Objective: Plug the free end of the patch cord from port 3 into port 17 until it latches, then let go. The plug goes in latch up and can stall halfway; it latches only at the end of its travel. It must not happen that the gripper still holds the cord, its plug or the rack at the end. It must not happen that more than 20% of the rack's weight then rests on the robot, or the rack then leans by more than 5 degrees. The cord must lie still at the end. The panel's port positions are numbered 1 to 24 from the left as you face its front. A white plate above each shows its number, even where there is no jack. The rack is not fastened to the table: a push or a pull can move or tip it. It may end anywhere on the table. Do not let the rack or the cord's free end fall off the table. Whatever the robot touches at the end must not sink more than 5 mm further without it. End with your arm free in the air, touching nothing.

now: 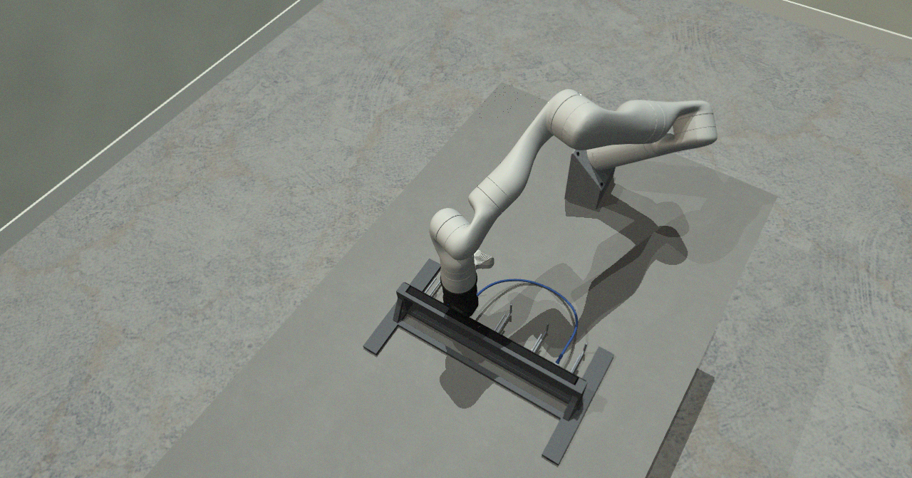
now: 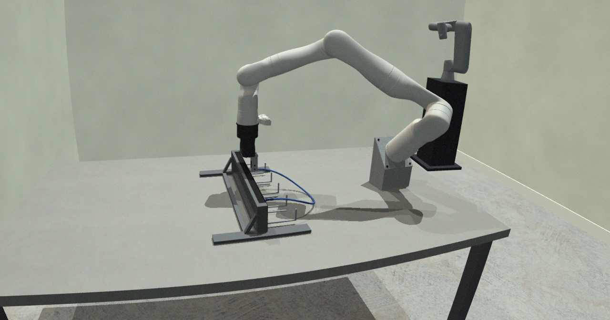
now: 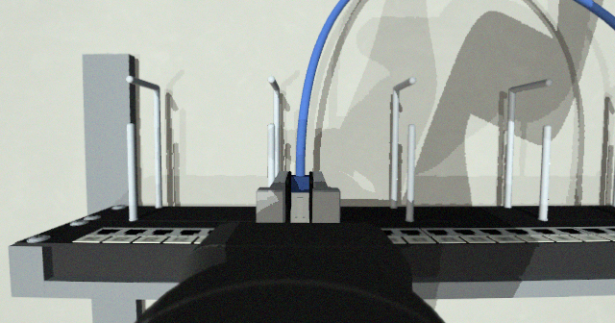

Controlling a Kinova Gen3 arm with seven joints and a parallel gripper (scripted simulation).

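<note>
My hand is 1 cm short of the plug and 1 cm above it.
</note>
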